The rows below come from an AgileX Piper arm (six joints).
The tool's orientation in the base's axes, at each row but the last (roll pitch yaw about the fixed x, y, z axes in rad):
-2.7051, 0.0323, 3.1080
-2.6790, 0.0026, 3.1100
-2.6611, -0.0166, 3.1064
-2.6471, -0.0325, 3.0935
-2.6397, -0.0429, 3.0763
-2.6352, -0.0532, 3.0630
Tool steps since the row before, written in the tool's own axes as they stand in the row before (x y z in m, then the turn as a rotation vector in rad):
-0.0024, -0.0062, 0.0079, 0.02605, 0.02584, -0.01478
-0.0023, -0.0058, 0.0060, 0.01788, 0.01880, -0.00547
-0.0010, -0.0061, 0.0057, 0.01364, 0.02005, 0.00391
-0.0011, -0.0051, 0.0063, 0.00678, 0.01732, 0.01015
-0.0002, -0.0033, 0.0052, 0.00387, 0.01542, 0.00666
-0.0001, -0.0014, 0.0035, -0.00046, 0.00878, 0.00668
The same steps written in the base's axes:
0.0022, -0.0090, -0.0045, -0.02511, 0.03053, 0.00163
0.0021, -0.0079, -0.0028, -0.01725, 0.01982, -0.00354
0.0007, -0.0081, -0.0023, -0.01328, 0.01645, -0.01251
0.0006, -0.0075, -0.0032, -0.00682, 0.01077, -0.01692
-0.0003, -0.0054, -0.0030, -0.00375, 0.01058, -0.01308
-0.0003, -0.0029, -0.0024, 0.00027, 0.00443, -0.01011

